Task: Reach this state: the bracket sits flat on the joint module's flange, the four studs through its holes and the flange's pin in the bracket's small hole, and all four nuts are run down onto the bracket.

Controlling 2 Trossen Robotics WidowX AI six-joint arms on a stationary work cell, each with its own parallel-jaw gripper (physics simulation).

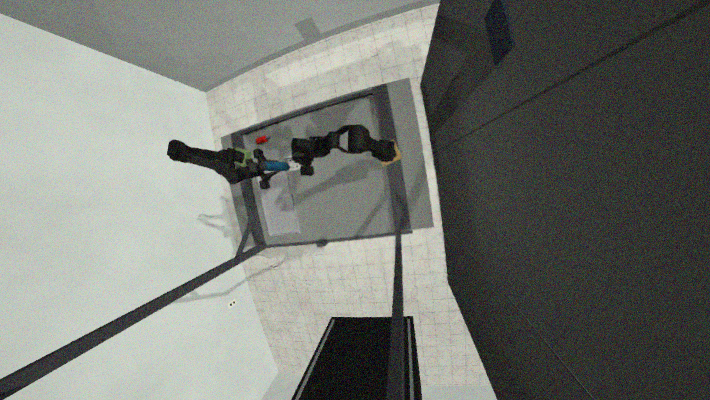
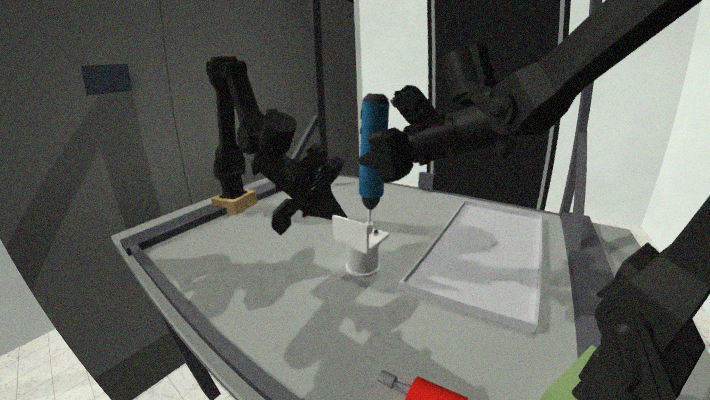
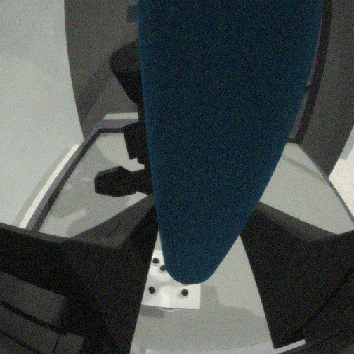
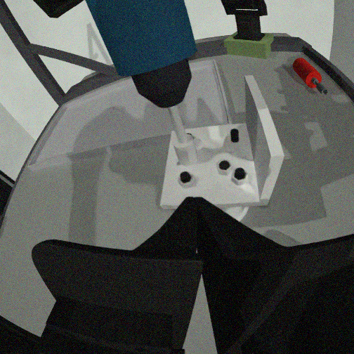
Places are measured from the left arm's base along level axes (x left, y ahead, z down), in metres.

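Pixels of known places: left gripper, fingertip midpoint: (image 1: 279,165) (image 2: 367,158); right gripper, fingertip midpoint: (image 1: 299,163); left arm's base, origin of the base link: (image 1: 239,157) (image 2: 614,399); right arm's base, origin of the base link: (image 1: 388,152) (image 2: 233,194).
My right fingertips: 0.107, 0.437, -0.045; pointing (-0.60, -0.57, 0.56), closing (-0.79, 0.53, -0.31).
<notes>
For each thing: its top centre in the pictures, then the offset to it from my right fingertips, as dx, dy, dz.
- round joint module, middle of its top: (image 2: 361,231) -0.012, -0.041, +0.008
- blue driver, middle of its top: (image 1: 263,165) -0.032, -0.044, -0.223
- shallow tray, middle of its top: (image 2: 490,241) (image 1: 276,201) -0.274, -0.114, +0.066
- red tool, middle of its top: (image 2: 420,386) (image 1: 262,138) +0.048, -0.310, +0.048
- green block, middle of its top: (image 2: 612,397) (image 1: 240,157) -0.107, -0.435, +0.045
- orange block, middle of its top: (image 2: 233,194) (image 1: 388,152) +0.208, +0.404, +0.042
The white bracket (image 2: 350,232) (image 3: 172,300) (image 4: 210,192) lies on the round joint module (image 2: 362,260), its upright wall standing. Nuts surround the front left stud (image 4: 185,177) and the front right stud (image 4: 239,173). A taller dark stud (image 4: 235,135) at the back right shows no nut. My left gripper (image 2: 372,160) (image 3: 198,202) is shut on the blue driver (image 1: 276,166) (image 4: 145,35), held upright. Its socket (image 4: 186,151) is at the plate's back left, partly hiding the stud there; contact is unclear. My right gripper (image 2: 345,216) (image 4: 192,204) is shut, empty, close beside the bracket.
A shallow tray (image 1: 282,220) (image 2: 510,290) lies beside the module. A red tool (image 1: 261,140) (image 2: 435,390) (image 4: 306,72) lies on the table. A green block (image 2: 565,375) (image 4: 247,47) and an orange block (image 1: 398,152) (image 2: 235,202) are at the arm bases.
</notes>
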